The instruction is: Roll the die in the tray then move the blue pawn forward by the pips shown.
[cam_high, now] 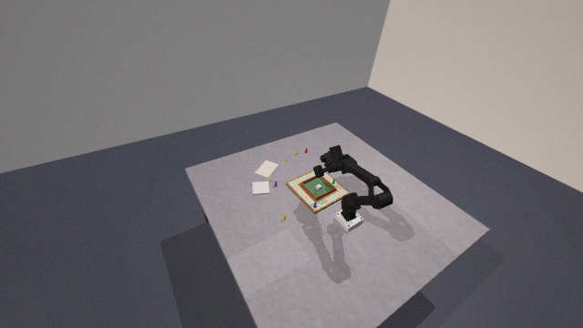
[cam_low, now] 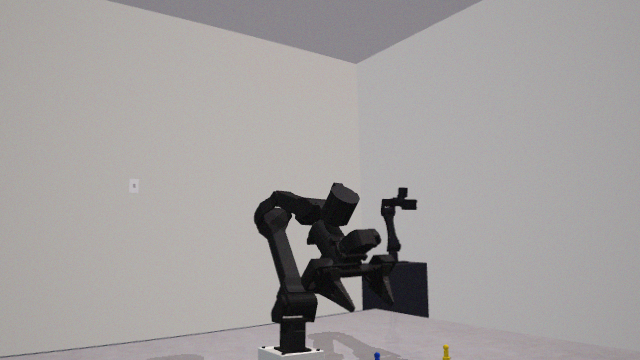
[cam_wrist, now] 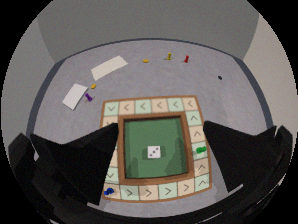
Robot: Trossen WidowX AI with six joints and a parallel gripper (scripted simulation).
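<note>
Right now the blue pawn is 14 cm below my gripper tip, 13 cm behind it and 10 cm to the left of it. Also, from my gripper tip: white die: 14 cm below, 1 cm behind; then green tray: 16 cm below; then green pawn: 14 cm below, 11 cm to the right, 1 cm behind.
</note>
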